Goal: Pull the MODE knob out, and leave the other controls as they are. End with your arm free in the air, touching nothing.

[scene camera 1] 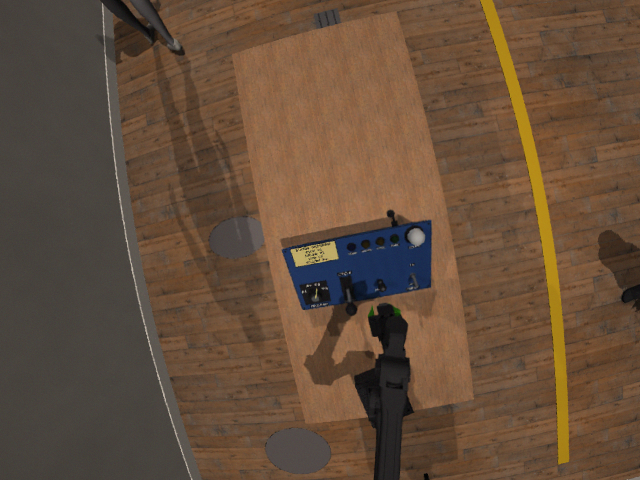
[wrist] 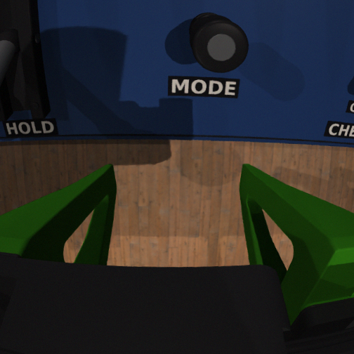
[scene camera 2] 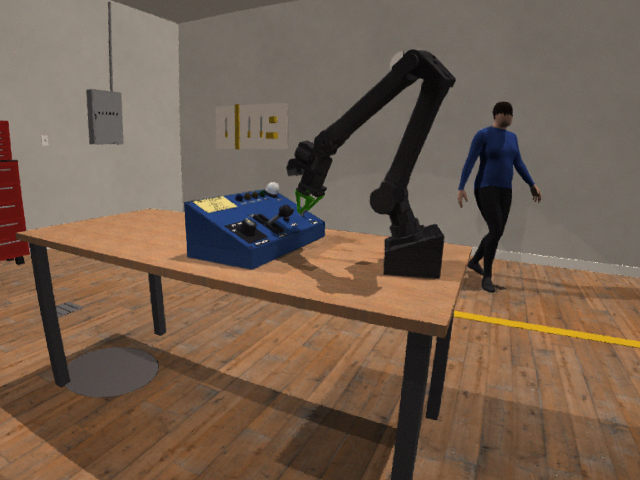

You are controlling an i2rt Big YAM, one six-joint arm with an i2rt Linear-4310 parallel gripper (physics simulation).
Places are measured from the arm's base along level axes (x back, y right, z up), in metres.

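Pixels of known places: gripper, fingertip midpoint: [scene camera 2: 303, 211]; arm's base, origin of the base link: [scene camera 2: 407, 237].
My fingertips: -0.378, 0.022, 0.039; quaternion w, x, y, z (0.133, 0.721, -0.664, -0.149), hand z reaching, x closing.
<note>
For each thing: its middle in the pictures, then the offset to it from my fingertips, as dx, dy, dz. "spot": a spot on its surface instead.
- MODE knob, body centre: [scene camera 1: 382, 287] -0.062, +0.014, -0.006
- blue console, body centre: [scene camera 2: 262, 222] [scene camera 1: 360, 267] -0.135, -0.050, -0.046
- ball-ended lever, body centre: [scene camera 2: 285, 211] [scene camera 1: 351, 309] -0.005, -0.103, +0.014
- rotary selector, body centre: [scene camera 2: 248, 226] [scene camera 1: 315, 296] -0.058, -0.226, -0.023
- metal toggle, body centre: [scene camera 1: 414, 281] -0.066, +0.134, -0.019
- white domed button, surface spot: [scene camera 1: 415, 237] [scene camera 2: 270, 183] spot: -0.225, +0.124, +0.076
The MODE knob [scene camera 1: 381, 284] [wrist: 218, 45] is a black round knob with a grey end cap on the sloping face of the blue console [scene camera 1: 361, 264] [scene camera 2: 211, 242] [wrist: 150, 15]. In the wrist view it is seen nearly end-on above its MODE label [wrist: 203, 87], with a black collar partly visible behind it. How far it stands out is hard to tell. My gripper [scene camera 1: 384, 311] [scene camera 2: 301, 211] [wrist: 177, 175] is open, with nothing between its green fingers. It hangs in the air off the console's front edge, apart from the knob. In scene camera 2 I cannot make out the knob clearly.
A ball-ended lever [scene camera 1: 351, 308] [scene camera 2: 285, 210] stands left of the knob, and a rotary selector [scene camera 1: 315, 295] [scene camera 2: 249, 227] farther left. A metal toggle [scene camera 1: 414, 281] is to its right. A white domed button [scene camera 1: 415, 237] [scene camera 2: 272, 188] sits at the upper right.
</note>
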